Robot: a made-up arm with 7 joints.
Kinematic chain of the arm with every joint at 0, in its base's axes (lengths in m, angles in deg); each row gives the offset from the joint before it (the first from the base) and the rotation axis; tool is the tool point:
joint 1: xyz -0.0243 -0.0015 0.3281 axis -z
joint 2: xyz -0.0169 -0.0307 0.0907 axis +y
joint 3: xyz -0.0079 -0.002 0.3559 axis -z
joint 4: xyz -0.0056 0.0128 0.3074 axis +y
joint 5: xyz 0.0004 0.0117 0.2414 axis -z
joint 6: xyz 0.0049 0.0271 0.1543 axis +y
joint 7: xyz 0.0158 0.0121 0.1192 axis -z
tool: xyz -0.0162 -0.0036 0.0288
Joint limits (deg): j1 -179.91..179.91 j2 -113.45..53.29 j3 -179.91..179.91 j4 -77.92..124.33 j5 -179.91..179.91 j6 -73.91..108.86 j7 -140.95..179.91
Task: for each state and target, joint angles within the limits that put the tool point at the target. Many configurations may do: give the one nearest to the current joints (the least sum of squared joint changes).
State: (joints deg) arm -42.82 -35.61 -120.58 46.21 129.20 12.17 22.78
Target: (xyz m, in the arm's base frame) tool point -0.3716 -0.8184 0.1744
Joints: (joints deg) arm -81.69 -73.34 -151.51 78.95 125.71 0.15 22.76
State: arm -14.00 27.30 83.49 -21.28 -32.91 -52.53 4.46
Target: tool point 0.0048 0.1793 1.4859
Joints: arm -11.90 10.29 72.91 -12.48 -40.84 -72.67 3.73
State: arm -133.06 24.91 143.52 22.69 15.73 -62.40 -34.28
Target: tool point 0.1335 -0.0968 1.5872
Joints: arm -119.27 -8.03 143.36 11.82 8.17 -43.60 -36.67
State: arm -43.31 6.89 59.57 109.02 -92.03 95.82 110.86
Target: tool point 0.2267 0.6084 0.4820
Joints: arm -76.49 49.51 36.69 114.47 -86.80 90.16 110.40
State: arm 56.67 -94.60 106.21 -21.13 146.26 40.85 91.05
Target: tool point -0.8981 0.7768 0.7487
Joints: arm 40.82 -71.78 105.96 -2.29 144.34 14.49 88.82
